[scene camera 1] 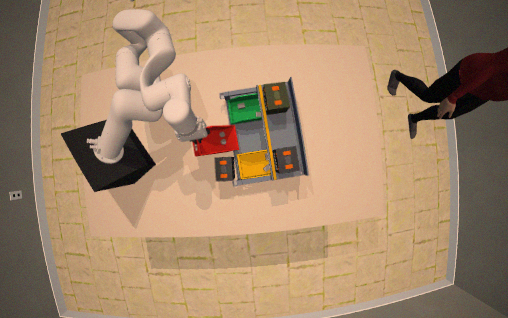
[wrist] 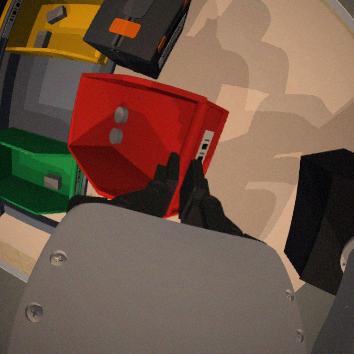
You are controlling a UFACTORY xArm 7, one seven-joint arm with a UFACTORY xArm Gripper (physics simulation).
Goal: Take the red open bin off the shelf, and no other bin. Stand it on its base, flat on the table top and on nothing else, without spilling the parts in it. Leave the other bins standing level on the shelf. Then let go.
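Places are measured from the arm's base along level axes (x ahead, y left, z up), in millimetres.
Where they show: gripper, fingertip midpoint: [scene camera 1: 197, 140] [wrist: 179, 171]; arm's base, link origin: [scene camera 1: 108, 149].
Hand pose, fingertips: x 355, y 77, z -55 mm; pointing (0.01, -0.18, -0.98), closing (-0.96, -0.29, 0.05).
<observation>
Things, the pixels of their top centre, and the offset from my fingertips. Level surfaces: height alone.
- shelf, surface height: dz -138 mm
- green bin, top centre: [wrist: 17, 179] [scene camera 1: 249, 106] dx +174, dy +159, dz -63 mm
- yellow bin, top centre: [wrist: 43, 13] [scene camera 1: 259, 163] dx +241, dy -63, dz -63 mm
- dark box, top centre: [wrist: 137, 3] [scene camera 1: 223, 169] dx +108, dy -97, dz -12 mm
The red open bin [scene camera 1: 218, 140] [wrist: 145, 120] is in front of the shelf [scene camera 1: 250, 138] [wrist: 52, 85], outside its front edge, with two round grey parts inside. My gripper [wrist: 179, 171] is shut on the wall of the red bin at its labelled side, one finger inside and one outside. In the scene view the fingers are mostly hidden by the wrist. Whether the bin's base touches the table cannot be told. The green bin [scene camera 1: 245, 108] [wrist: 40, 172] and the yellow bin [scene camera 1: 253, 165] [wrist: 70, 30] sit on the shelf, with small grey parts in them.
A dark box [scene camera 1: 224, 169] [wrist: 135, 35] with orange marks stands beside the red bin, at the shelf's front. Two more dark boxes [scene camera 1: 276, 98] [scene camera 1: 287, 160] are at the back of the shelf. The black robot base [scene camera 1: 107, 160] [wrist: 320, 215] stands on the table. A person [scene camera 1: 465, 85] is at the right.
</observation>
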